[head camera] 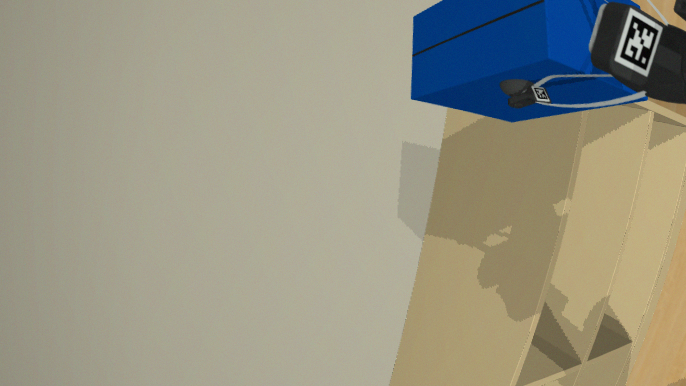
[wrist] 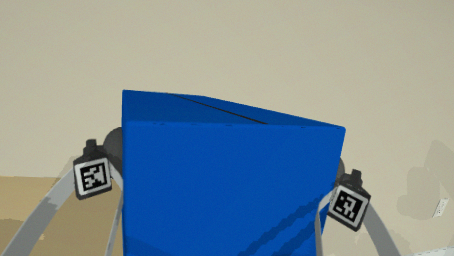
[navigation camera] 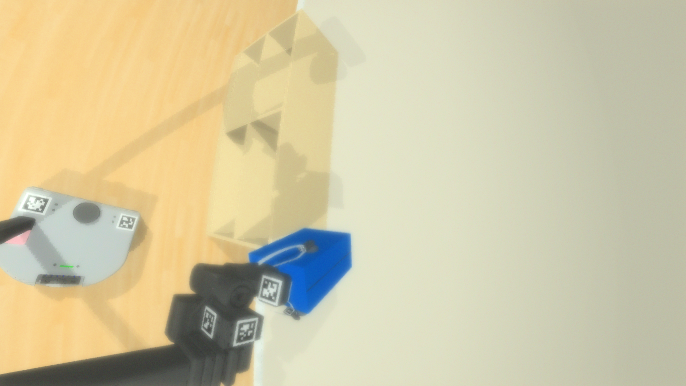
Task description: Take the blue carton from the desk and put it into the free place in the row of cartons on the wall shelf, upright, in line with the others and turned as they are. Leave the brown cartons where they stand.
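Seen in the pictures: robot's base, origin of its link: [navigation camera: 87, 211].
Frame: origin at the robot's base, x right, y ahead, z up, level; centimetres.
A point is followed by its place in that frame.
The blue carton [head camera: 480, 55] {x 44.1, y 3.3, z 94.6 cm} [navigation camera: 320, 255] {x 40.3, y 4.1, z 94.7 cm} [wrist: 225, 190] {x 35.3, y -2.6, z 92.4 cm}, with a thin black line across one face, is held up in the air beside the wall. My gripper [navigation camera: 301, 280] {x 42.9, y -2.7, z 90.7 cm} [wrist: 225, 157] {x 42.9, y -2.7, z 90.7 cm} is shut on it, one fingertip against each of two opposite sides. In the head view one fingertip shows on the near side and the other is hidden behind the carton. In the wrist view the carton fills the middle, and its far faces are mostly hidden. The desk, the wall shelf and the brown cartons do not show in these views.
A low pale wooden cubby unit [head camera: 500, 165] {x 67.1, y 23.3, z 61.0 cm} [navigation camera: 310, 125] {x 59.3, y 62.3, z 61.0 cm} [wrist: 25, 200] {x 69.8, y 46.1, z 61.0 cm} stands against the wall, beside and below the carton, whose shadow falls on it. My base [navigation camera: 100, 250] {x 7.8, y -12.3, z 16.0 cm} is on the wooden floor [navigation camera: 150, 65] {x -4.6, y 75.2, z 0.1 cm}. My dark arm [navigation camera: 125, 366] {x 5.6, y -8.2, z 100.6 cm} reaches towards the wall. A wall outlet [wrist: 440, 207] {x 115.6, y -123.4, z 40.7 cm} shows at the right.
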